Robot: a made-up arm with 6 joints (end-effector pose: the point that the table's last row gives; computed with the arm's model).
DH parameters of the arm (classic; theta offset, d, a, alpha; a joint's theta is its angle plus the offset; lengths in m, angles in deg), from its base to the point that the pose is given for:
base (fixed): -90 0.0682 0 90
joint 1: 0 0.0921 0.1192 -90
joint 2: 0 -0.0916 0.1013 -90
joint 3: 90 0.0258 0.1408 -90
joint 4: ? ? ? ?
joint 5: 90 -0.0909 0.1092 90
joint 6: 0 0.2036 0.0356 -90
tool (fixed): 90 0.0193 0 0
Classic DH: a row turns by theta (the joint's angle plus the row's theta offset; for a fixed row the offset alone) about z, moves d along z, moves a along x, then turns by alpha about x.
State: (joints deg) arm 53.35 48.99 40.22 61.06 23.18 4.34
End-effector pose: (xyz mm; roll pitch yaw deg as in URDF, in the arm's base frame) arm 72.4 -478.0 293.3 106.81 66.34 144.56
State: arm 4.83 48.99 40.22 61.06 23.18 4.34
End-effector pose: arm 72.4 -485.3 -140.8 64.20 25.62 111.26
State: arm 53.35 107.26 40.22 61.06 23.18 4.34
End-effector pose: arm 289.3 -296.4 49.2 119.86 21.13 -168.84
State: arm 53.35 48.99 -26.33 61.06 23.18 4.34
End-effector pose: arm 67.7 -215.2 483.8 -134.31 53.30 -60.43
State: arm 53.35 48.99 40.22 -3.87 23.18 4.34
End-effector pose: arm -98.4 -602.0 117.6 9.22 30.82 61.84
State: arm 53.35 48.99 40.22 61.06 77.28 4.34
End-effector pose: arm 58.4 -514.9 70.3 94.22 13.53 127.07
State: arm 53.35 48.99 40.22 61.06 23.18 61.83
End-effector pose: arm 70.8 -440.5 303.4 49.32 66.34 144.56
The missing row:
joint 4: 90 -0.0811 0.1155 -90
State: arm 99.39 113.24 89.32 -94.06 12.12 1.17
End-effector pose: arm -427.4 -334.5 261.6 -6.47 20.61 10.23
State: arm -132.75 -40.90 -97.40 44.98 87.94 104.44
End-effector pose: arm -270.1 15.2 -262.8 -22.25 -34.95 95.71
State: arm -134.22 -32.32 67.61 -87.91 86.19 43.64
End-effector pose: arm -65.7 456.0 200.7 22.82 27.97 -78.74
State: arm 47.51 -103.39 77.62 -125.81 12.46 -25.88
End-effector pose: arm -6.5 -589.9 83.8 152.18 16.08 126.77
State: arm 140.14 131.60 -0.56 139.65 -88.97 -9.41
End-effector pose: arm -225.2 -2.3 68.6 82.03 24.68 -33.60
